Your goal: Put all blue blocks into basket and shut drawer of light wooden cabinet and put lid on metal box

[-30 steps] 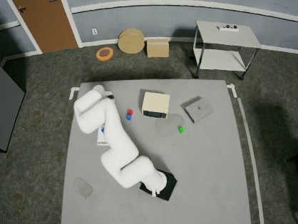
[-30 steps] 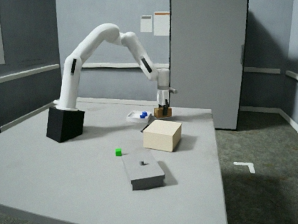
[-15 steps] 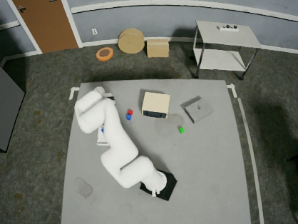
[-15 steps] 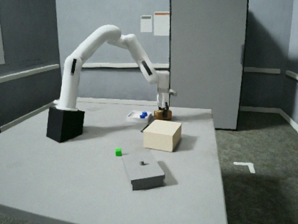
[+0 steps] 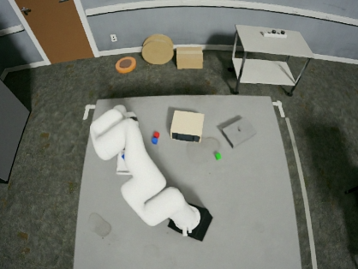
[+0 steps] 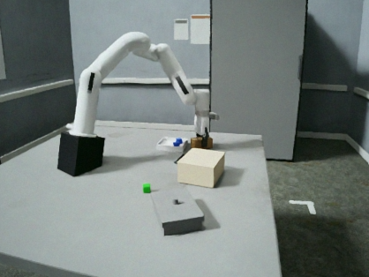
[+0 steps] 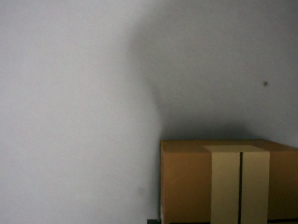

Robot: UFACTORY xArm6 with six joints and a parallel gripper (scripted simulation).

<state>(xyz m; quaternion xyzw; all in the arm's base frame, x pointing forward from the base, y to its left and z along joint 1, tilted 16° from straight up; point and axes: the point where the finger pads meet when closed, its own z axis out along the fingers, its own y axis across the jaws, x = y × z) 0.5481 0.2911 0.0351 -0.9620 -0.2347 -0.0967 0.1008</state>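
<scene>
My hand is right at the brown box. The rest, counted from my hand: light wooden cabinet 10 mm ahead, 360 mm to the right, 10 mm above; dark-rimmed drawer 350 mm to the right, 10 mm above; white basket 160 mm behind, 10 mm to the left, 20 mm below.
</scene>
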